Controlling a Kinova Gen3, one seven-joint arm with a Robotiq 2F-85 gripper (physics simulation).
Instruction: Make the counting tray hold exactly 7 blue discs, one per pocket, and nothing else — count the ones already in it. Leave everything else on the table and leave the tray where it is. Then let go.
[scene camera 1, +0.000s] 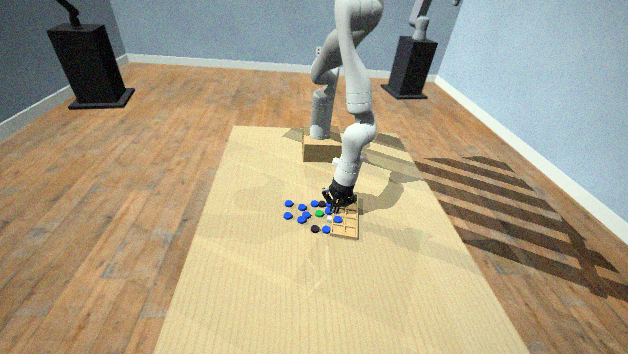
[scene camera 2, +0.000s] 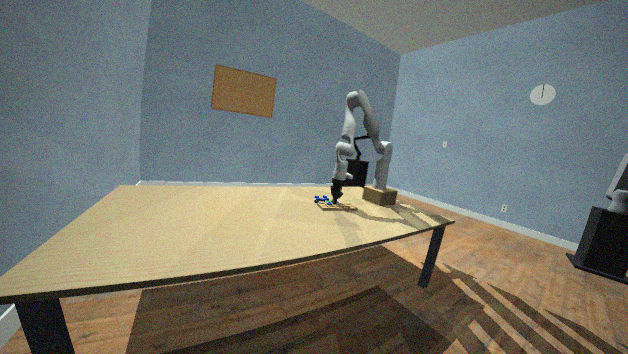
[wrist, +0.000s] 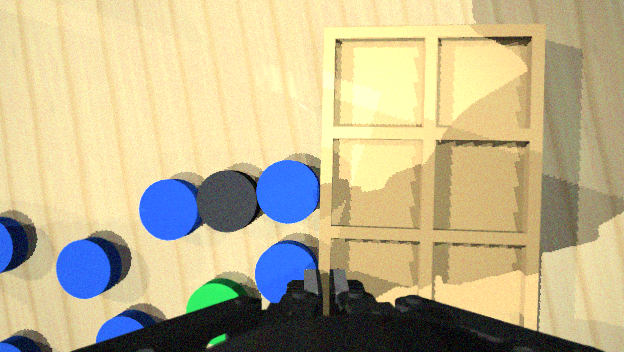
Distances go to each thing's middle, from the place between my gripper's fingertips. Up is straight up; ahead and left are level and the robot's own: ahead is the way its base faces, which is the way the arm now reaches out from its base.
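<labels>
As for the green disc (wrist: 217, 290), my gripper is now 50 mm to the left of it and 10 mm past it. There's also the wooden counting tray (scene camera 1: 348, 227), and that one's 40 mm to the left of my hand and 10 mm ahead of it.
</labels>
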